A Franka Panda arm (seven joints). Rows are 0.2 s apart.
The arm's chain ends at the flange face. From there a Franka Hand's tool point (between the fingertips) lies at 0.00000 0.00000 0.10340 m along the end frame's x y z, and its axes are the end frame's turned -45 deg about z.
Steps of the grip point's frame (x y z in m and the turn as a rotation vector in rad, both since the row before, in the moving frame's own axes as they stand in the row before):
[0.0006, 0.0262, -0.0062, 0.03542, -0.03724, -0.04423]
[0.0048, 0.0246, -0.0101, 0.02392, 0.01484, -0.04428]
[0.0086, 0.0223, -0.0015, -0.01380, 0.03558, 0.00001]
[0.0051, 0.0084, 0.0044, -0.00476, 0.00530, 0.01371]
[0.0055, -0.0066, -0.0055, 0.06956, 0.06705, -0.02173]
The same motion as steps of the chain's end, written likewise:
[0.0243, 0.0179, -0.0061, -0.00129, -0.05138, -0.04423]
[0.0215, 0.0168, -0.0101, 0.02741, -0.00642, -0.04428]
[0.0182, 0.0113, -0.0014, 0.01540, 0.03492, 0.00001]
[0.0088, 0.0024, 0.0044, 0.00038, 0.00711, 0.01371]
[-0.0005, 0.0014, -0.0050, 0.09660, -0.00177, -0.02173]

